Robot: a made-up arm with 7 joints.
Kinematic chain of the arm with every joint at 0, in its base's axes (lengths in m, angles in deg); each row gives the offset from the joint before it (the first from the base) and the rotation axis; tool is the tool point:
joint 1: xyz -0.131 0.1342 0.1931 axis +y
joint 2: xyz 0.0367 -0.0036 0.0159 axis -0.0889 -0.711 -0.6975
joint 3: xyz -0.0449 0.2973 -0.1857 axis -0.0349 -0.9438 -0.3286
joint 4: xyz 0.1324 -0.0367 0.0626 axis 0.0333 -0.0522 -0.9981
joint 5: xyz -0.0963 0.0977 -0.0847 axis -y
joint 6: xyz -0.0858 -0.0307 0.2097 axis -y
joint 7: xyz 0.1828 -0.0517 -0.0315 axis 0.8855 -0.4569 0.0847
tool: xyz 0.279 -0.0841 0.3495
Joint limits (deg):
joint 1: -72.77..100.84
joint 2: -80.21..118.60
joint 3: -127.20..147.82
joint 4: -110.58..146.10
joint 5: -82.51..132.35
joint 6: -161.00..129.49
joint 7: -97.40..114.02
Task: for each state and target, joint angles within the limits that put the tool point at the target. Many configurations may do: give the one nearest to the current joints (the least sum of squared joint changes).
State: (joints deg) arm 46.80 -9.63 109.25 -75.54 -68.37 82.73 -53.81
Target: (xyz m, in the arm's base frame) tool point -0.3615 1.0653 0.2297
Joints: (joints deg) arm 39.03 -11.94 109.04 -104.12 -65.98 76.43 -57.06
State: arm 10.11 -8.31 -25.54 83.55 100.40 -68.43 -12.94
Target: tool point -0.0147 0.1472 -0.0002
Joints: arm 17.27 0.28 -15.78 95.83 83.37 -97.66 -21.55
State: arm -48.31 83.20 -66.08 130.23 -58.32 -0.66 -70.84
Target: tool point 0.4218 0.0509 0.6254
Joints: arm -72.77 111.54 -100.31 123.75 -53.55 -27.83 -97.40
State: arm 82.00 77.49 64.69 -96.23 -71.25 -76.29 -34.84
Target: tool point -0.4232 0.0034 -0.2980
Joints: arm 97.51 50.62 45.11 -90.92 -58.65 -58.82 -36.72
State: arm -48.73 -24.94 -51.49 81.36 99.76 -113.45 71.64
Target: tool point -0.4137 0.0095 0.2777
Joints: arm -19.14 -60.27 -64.80 88.66 96.61 -116.84 85.34
